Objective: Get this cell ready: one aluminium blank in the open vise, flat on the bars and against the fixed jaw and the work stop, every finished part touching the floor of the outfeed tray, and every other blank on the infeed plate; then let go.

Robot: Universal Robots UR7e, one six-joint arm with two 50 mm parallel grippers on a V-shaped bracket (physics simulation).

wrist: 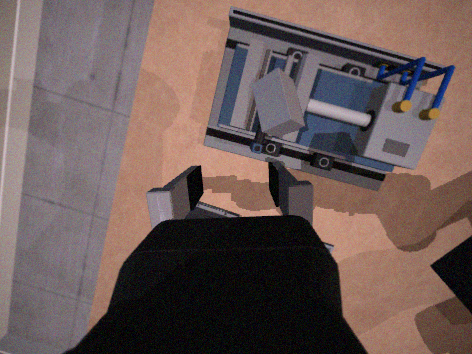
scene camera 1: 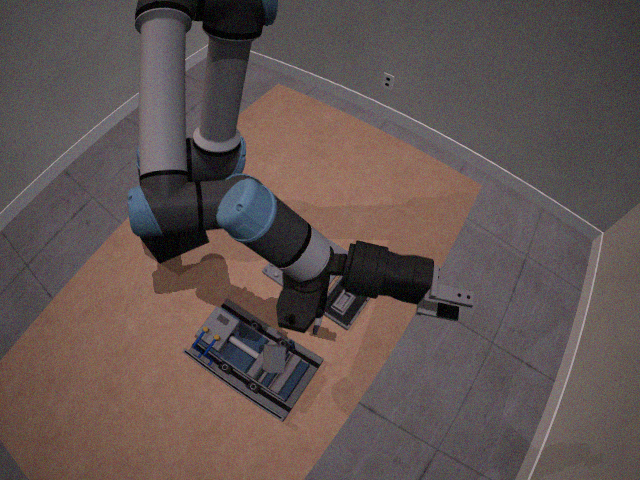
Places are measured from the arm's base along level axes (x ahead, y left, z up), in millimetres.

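Pixels of known places: hand, its tool point: (wrist: 234,183).
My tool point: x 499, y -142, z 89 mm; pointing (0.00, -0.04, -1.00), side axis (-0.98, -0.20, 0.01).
Observation:
Ahead of a thing's pixels: the offset from my tool point to its top centre. "*": to the spot under its first point.
An aluminium blank {85 mm down, 37 mm back, 72 mm right} (scene camera 1: 273,357) (wrist: 278,102) lies turned and tilted across the jaws of the open vise {* 129 mm down, 206 mm back, 60 mm right} (scene camera 1: 214,322) (wrist: 425,137), not flat on the bars. My gripper (scene camera 1: 316,327) (wrist: 236,186) is open, with no thing between its fingers. It hangs beside the vise, towards the trays; much of it is hidden by the wrist in the scene view. The dark outfeed tray (scene camera 1: 355,313) (wrist: 212,212) holds a finished part {184 mm down, 43 mm ahead, 149 mm left} (scene camera 1: 342,301); the arm covers some of this tray. A corner of the infeed plate {* 217 mm down, 172 mm back, 152 mm left} (scene camera 1: 270,271) shows behind the wrist; its blanks are hidden.
The second gripper (scene camera 1: 447,305) points sideways to the right, above the grey floor. Blue hoses with yellow ends {* 129 mm down, 198 mm back, 93 mm right} (scene camera 1: 210,335) (wrist: 417,107) rise from one end of the vise. A white rod {139 mm down, 115 mm back, 77 mm right} (scene camera 1: 242,346) (wrist: 340,113) runs from that end to the movable jaw.

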